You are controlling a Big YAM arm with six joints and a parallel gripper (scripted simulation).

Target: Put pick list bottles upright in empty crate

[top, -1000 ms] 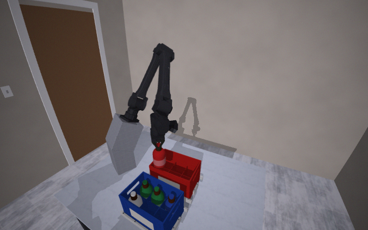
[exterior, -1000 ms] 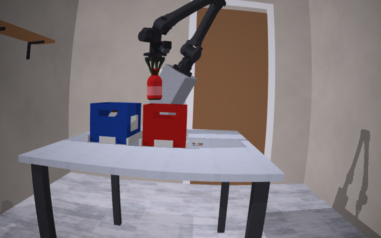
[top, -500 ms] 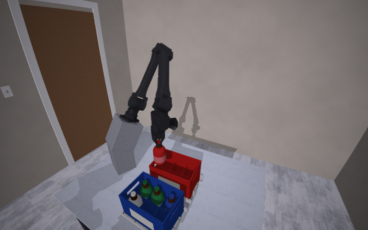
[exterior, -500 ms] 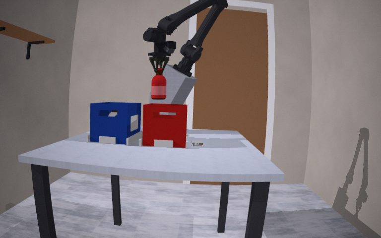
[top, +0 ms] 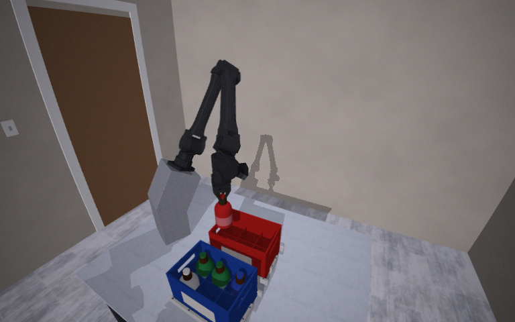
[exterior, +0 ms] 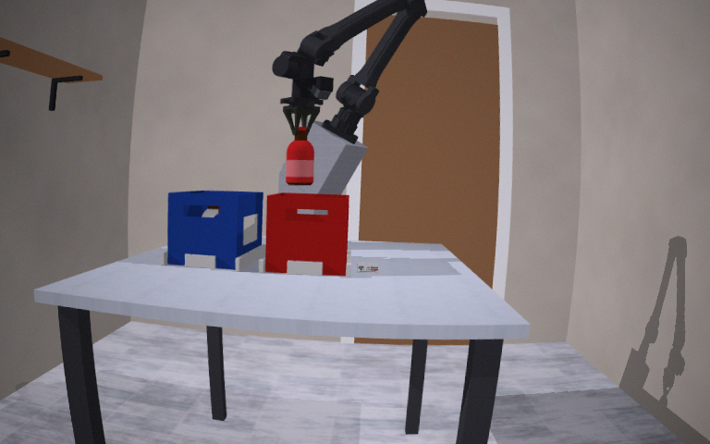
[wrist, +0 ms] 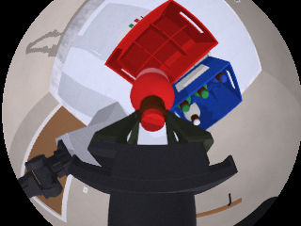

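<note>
The red-label bottle is 60 mm below my hand. The rest, counted from my hand: blue crate: 90 mm ahead, 200 mm to the right, 260 mm below; red crate: 80 mm ahead, 50 mm to the left, 260 mm below; blue bottle: 180 mm ahead, 150 mm to the right, 250 mm below.
</note>
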